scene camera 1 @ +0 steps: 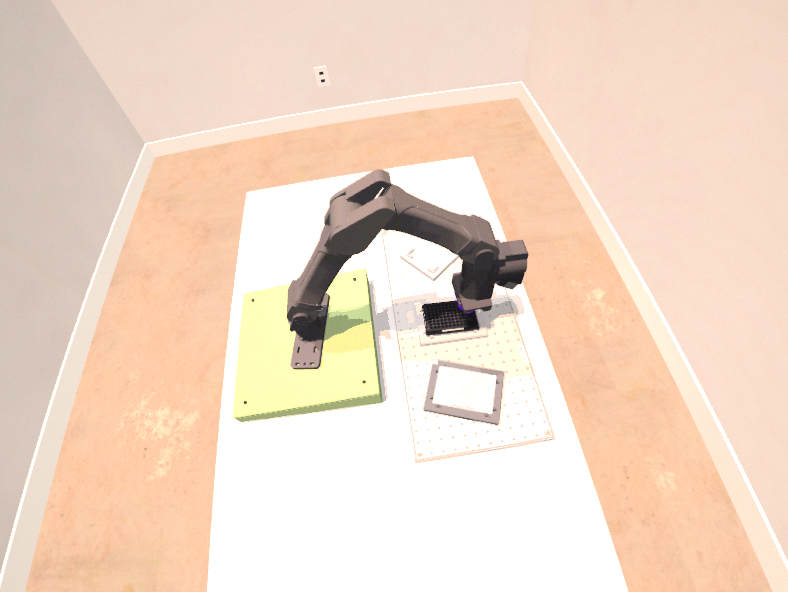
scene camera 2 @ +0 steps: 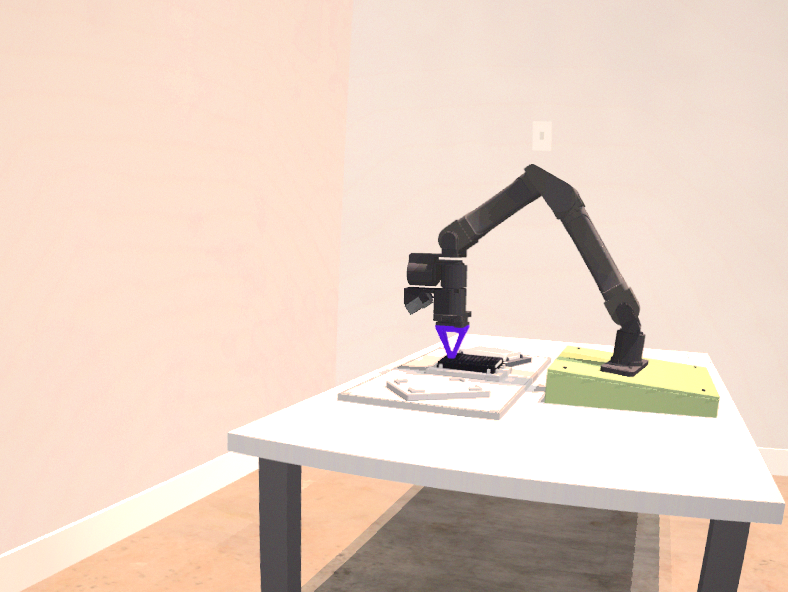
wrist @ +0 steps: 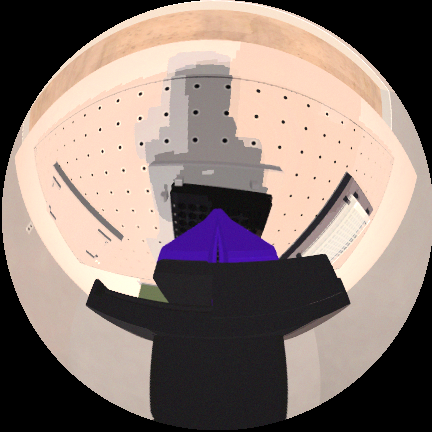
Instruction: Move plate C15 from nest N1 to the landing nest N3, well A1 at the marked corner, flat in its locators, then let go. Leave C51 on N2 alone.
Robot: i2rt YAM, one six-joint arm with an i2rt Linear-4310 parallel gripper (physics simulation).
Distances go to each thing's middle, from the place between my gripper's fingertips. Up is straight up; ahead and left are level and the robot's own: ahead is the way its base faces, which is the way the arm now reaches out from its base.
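Scene:
Black perforated rack (scene camera 1: pixel 443 317): 10 mm below my hand, 10 mm right of it, 40 mm behind it.

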